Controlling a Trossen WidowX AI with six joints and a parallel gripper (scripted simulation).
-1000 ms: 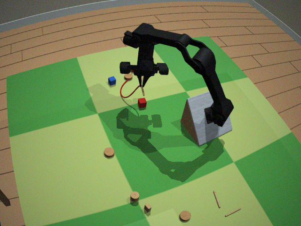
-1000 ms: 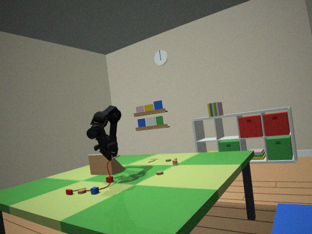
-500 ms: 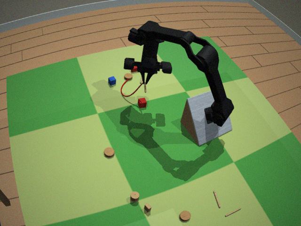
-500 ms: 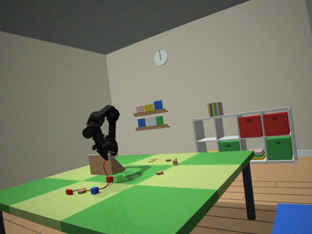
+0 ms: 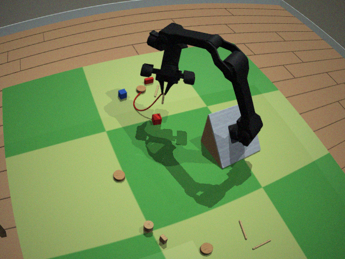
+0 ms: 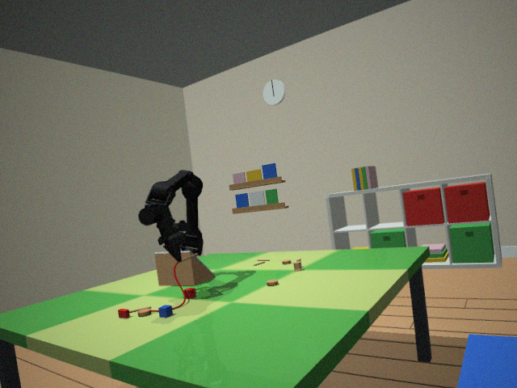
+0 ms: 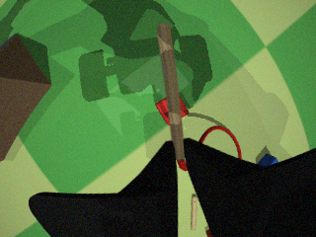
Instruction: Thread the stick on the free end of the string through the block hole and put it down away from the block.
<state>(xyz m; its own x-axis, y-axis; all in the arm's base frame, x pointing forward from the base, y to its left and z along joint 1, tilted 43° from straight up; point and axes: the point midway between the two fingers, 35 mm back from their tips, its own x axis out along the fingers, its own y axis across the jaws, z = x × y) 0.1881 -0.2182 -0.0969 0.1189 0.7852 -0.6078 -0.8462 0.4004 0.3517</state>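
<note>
My gripper tip is 110 mm above the red block, 20 mm short of it and 10 mm to the right of it. Round my gripper tip: blue block (170 mm to the right, 110 mm below, 90 mm ahead); then thin wooden stick (10 mm to the left, 10 mm ahead); then round wooden button (180 mm to the right, 120 mm below).
</note>
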